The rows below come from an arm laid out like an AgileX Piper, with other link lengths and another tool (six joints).
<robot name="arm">
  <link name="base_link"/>
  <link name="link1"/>
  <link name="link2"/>
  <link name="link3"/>
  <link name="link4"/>
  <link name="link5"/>
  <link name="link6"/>
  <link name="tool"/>
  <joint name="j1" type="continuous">
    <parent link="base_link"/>
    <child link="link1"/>
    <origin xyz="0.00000 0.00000 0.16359" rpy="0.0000 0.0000 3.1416"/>
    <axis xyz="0 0 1"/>
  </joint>
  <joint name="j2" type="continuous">
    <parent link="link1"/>
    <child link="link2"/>
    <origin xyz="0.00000 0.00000 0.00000" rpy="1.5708 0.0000 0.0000"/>
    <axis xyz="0 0 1"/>
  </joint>
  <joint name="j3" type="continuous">
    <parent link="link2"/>
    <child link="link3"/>
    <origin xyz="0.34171 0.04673 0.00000" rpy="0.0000 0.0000 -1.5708"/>
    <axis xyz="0 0 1"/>
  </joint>
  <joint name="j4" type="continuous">
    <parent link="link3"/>
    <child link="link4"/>
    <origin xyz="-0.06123 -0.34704 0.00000" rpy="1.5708 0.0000 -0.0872"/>
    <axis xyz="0 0 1"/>
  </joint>
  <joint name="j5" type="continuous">
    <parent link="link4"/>
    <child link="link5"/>
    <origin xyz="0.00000 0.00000 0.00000" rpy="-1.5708 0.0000 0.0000"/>
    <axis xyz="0 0 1"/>
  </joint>
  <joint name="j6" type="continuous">
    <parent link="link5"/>
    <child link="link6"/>
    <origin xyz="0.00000 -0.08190 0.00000" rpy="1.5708 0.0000 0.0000"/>
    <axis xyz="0 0 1"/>
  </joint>
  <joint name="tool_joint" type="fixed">
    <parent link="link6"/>
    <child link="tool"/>
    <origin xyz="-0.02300 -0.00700 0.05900" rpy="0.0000 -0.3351 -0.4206"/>
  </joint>
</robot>
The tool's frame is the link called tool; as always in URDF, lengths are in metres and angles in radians. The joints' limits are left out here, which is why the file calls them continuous.
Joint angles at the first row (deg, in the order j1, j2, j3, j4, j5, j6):
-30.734, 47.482, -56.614, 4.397, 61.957, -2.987
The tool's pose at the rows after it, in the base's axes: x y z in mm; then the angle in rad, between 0 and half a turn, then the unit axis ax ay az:
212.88 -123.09 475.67 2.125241 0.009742 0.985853 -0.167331
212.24 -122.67 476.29 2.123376 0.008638 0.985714 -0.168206
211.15 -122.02 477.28 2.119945 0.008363 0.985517 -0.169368
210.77 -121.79 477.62 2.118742 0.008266 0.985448 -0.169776
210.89 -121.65 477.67 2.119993 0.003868 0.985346 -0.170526
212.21 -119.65 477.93 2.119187 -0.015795 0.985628 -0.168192
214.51 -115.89 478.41 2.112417 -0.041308 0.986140 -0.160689
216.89 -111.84 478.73 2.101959 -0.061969 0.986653 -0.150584
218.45 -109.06 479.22 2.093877 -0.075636 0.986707 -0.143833
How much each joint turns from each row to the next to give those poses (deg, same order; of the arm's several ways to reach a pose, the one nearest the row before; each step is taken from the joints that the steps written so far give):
0.001, -0.455, 0.001, -0.001, 0.000, -0.165
-0.002, -0.142, 0.000, 0.001, -0.001, -0.098
0.001, -0.231, -0.001, 0.000, 0.001, 0.001
0.002, -0.082, 0.001, -0.001, 0.000, 0.001
-0.001, 0.001, -0.001, 0.000, 0.000, -0.452
-0.002, 0.001, 0.000, 0.759, 0.000, -2.222
0.002, -0.001, 0.000, 1.604, 0.000, -3.033
0.000, 0.000, 0.037, 1.851, 0.001, -2.591
0.000, 0.000, 0.002, 1.271, -0.002, -1.715

